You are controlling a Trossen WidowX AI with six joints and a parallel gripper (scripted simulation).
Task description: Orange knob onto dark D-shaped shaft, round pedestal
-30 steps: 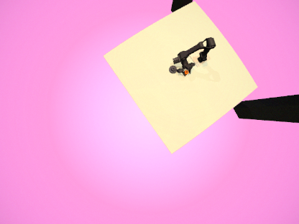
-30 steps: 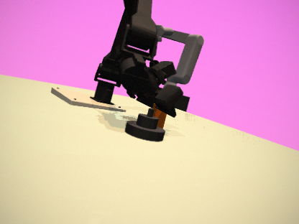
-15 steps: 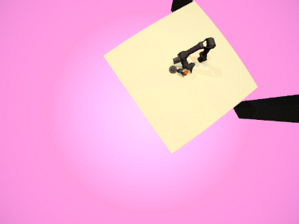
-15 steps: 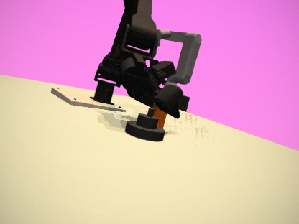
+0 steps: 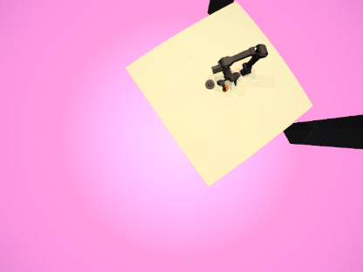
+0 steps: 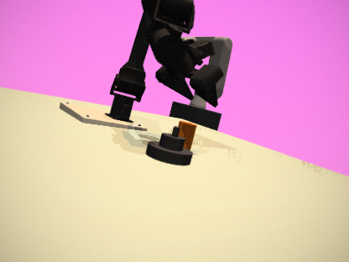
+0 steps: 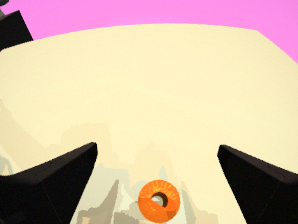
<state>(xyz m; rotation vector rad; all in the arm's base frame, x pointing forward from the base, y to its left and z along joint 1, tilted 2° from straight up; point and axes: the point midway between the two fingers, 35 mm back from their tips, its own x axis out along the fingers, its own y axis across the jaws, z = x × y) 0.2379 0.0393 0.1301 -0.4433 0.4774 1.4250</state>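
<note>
Now: gripper tip 8 cm above the orange knob and 3 cm to the left of it. The rest, counted from my gripper tip: dark pedestal (14 cm to the right, 9 cm ahead, 8 cm below).
</note>
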